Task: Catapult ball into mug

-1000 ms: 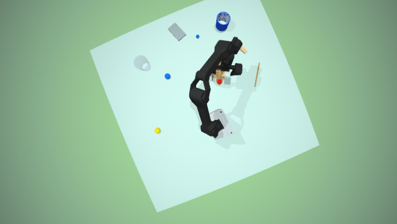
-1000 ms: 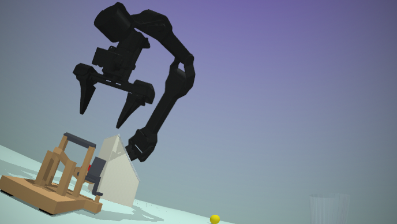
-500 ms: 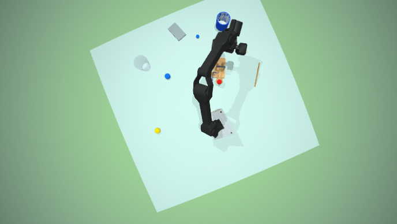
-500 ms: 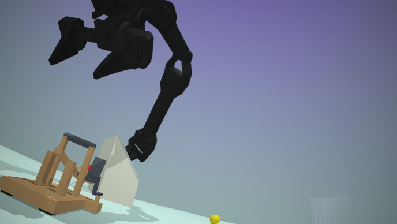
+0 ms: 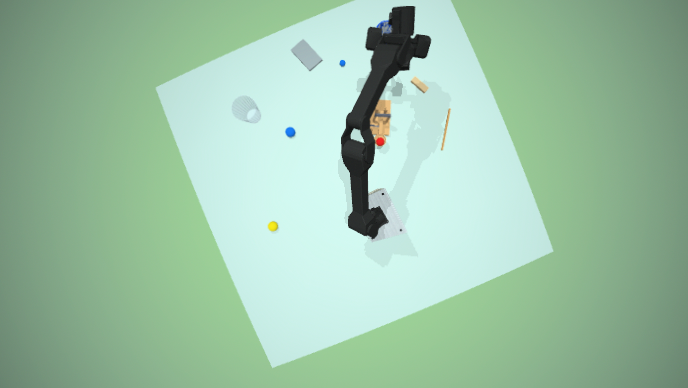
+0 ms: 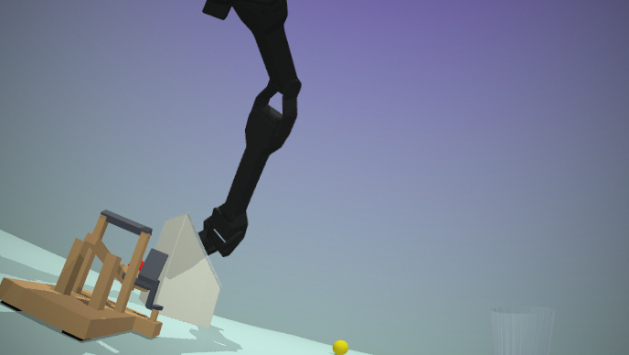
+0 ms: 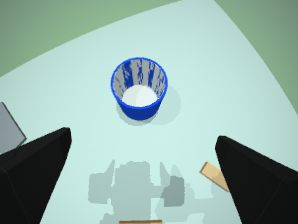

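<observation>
Right now my gripper tip is 25 cm past the red ball, 19 cm above it and 18 cm to the right of it. The rest, counted from my gripper tip: small wooden block (24 cm below, 12 cm behind, 9 cm to the right); then small blue ball (24 cm below, 13 cm to the left, 11 cm ahead); then blue mug (22 cm below, 9 cm ahead, 6 cm to the right).
</observation>
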